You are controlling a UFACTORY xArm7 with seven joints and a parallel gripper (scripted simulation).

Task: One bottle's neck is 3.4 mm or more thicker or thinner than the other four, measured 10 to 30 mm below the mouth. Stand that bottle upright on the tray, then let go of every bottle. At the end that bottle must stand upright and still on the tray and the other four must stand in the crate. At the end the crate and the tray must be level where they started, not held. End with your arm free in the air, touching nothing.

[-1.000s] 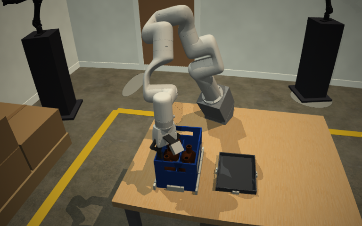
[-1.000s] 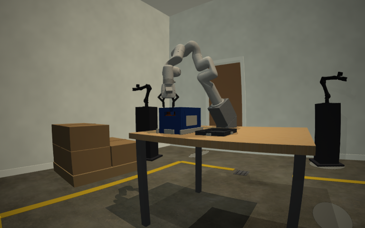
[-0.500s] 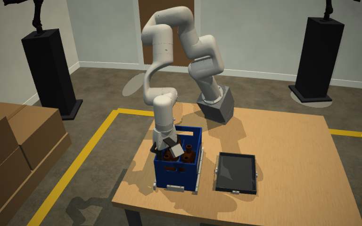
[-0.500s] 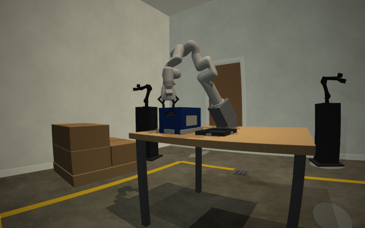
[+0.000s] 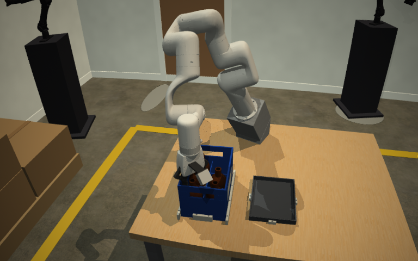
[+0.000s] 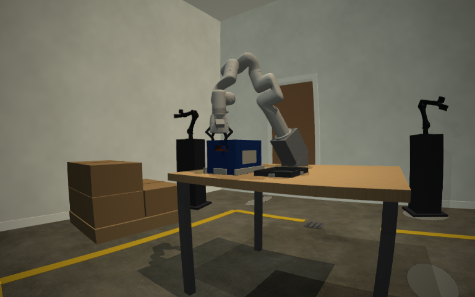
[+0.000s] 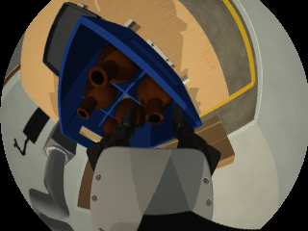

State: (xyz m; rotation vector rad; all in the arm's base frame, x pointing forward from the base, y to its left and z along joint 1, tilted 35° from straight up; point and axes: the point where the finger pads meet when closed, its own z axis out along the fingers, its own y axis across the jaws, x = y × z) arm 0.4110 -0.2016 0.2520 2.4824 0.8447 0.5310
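Now: hand 80 mm past the glass bottle, 20 mm to the right of it and 80 mm above it. Round my hand: brown bottle 170 mm behind, 40 mm to the left, 80 mm below; then dark tray 20 mm behind, 340 mm to the left, 150 mm below; then blue crate 70 mm behind, 60 mm to the left, 80 mm below.
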